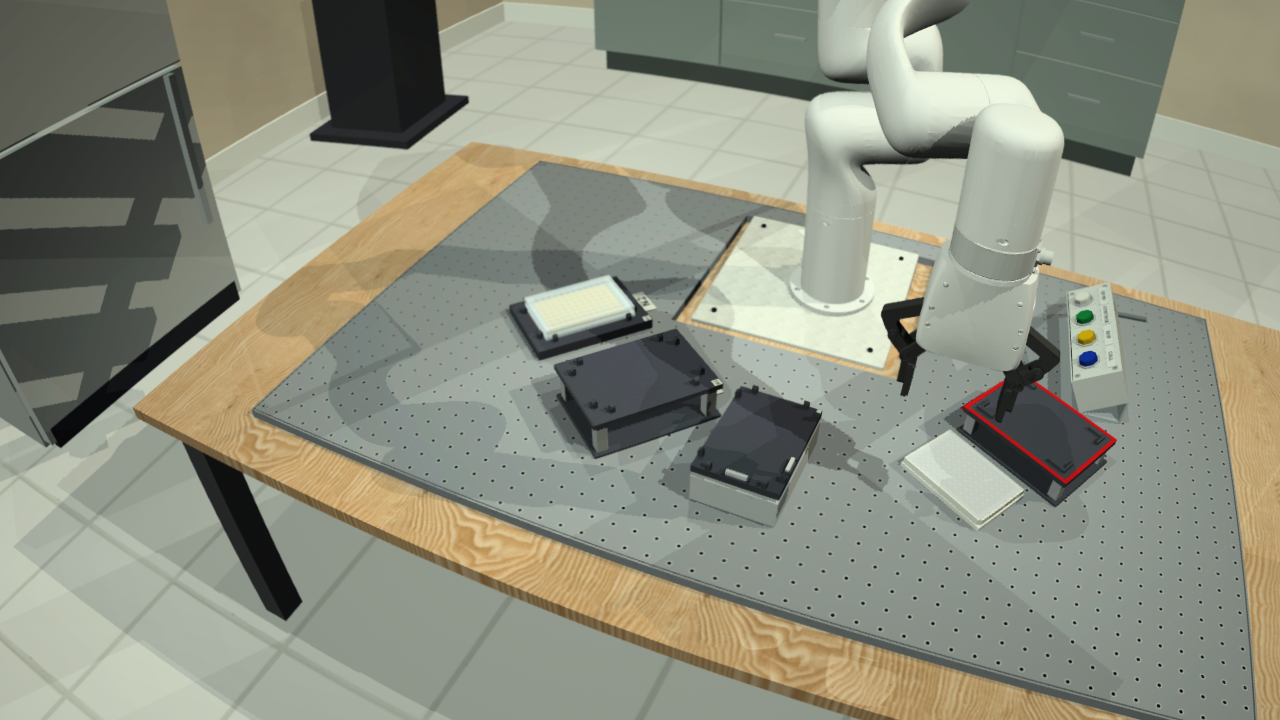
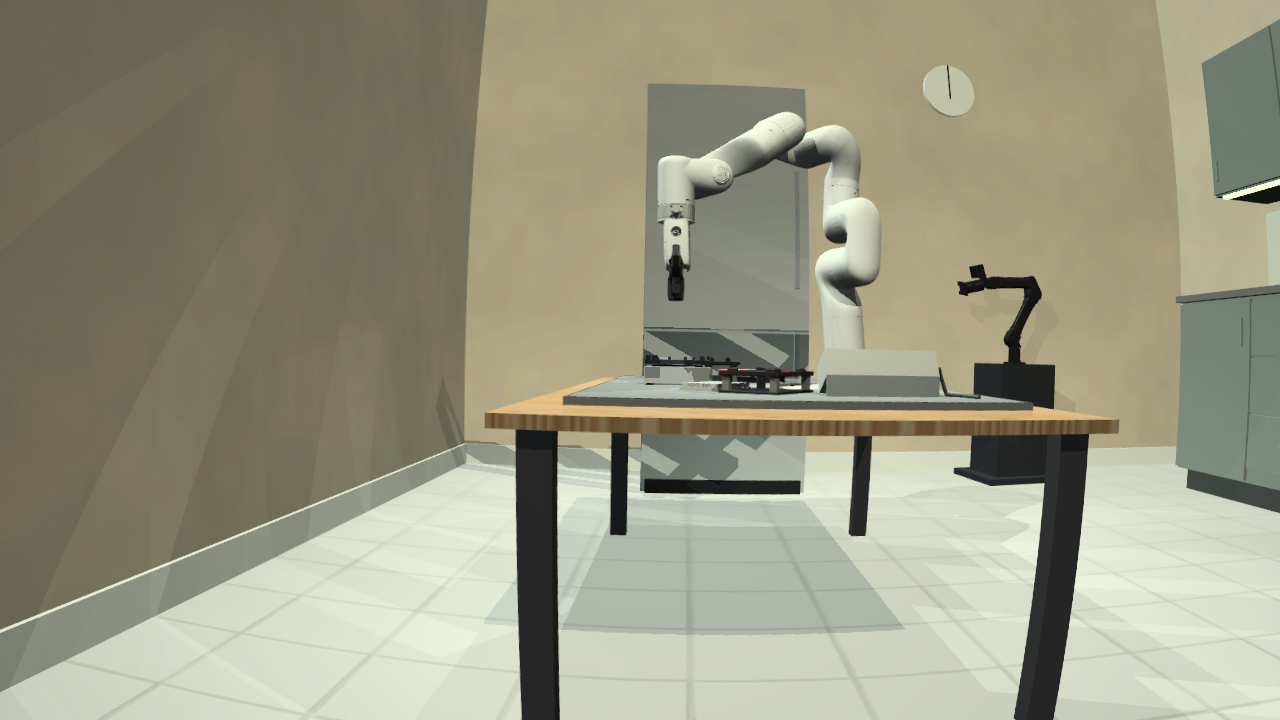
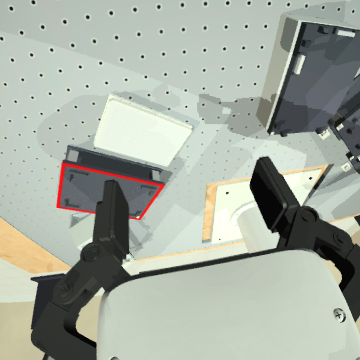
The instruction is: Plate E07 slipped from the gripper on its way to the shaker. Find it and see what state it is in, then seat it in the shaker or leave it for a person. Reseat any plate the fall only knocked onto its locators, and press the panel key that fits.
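Seen in the pictures: gripper, fingertip midpoint: (image 1: 952, 400) (image 2: 675, 299) (image 3: 188, 181); arm's base, link origin: (image 1: 832, 289) (image 3: 250, 212).
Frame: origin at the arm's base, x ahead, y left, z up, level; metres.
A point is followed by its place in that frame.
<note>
A pale, flat plate (image 1: 962, 479) {x 0.346, y 0.211, z 0.009 m} (image 3: 142, 130) {x 0.348, y 0.209, z 0.009 m} lies level on the perforated deck, beside a dark raised stand with a red rim (image 1: 1047, 434) {x 0.268, y 0.310, z 0.035 m} (image 3: 85, 189) {x 0.280, y 0.329, z 0.035 m}. No label can be read on it. A plate with cream wells (image 1: 581, 306) {x 0.192, y -0.312, z 0.026 m} sits on a low black base (image 1: 546, 346) {x 0.268, y -0.331, z 0.010 m} at the back left; whether it is fully seated cannot be told. A grey box with a dark top, black corner posts and white clips (image 1: 760, 438) {x 0.391, y -0.024, z 0.050 m} (image 3: 325, 75) {x 0.405, y -0.029, z 0.050 m} carries no plate. My gripper (image 1: 954, 404) {x 0.414, y 0.164, z 0.172 m} (image 2: 675, 298) {x 0.414, y 0.164, z 0.172 m} (image 3: 188, 181) {x 0.414, y 0.164, z 0.172 m} is open and empty, high above the deck.
A dark two-level stand (image 1: 635, 380) {x 0.339, y -0.184, z 0.047 m} stands between the low base and the grey box. A sloped key panel (image 1: 1111, 376) {x 0.167, y 0.394, z 0.066 m} (image 2: 881, 385) {x 0.065, y 0.436, z 0.015 m}, with white, green, yellow and blue keys, stands behind the red-rimmed stand. The arm's pale mounting plate (image 1: 742, 304) {x 0.072, y -0.118, z -0.007 m} (image 3: 225, 210) {x 0.043, y 0.075, z -0.003 m} is at the back.
</note>
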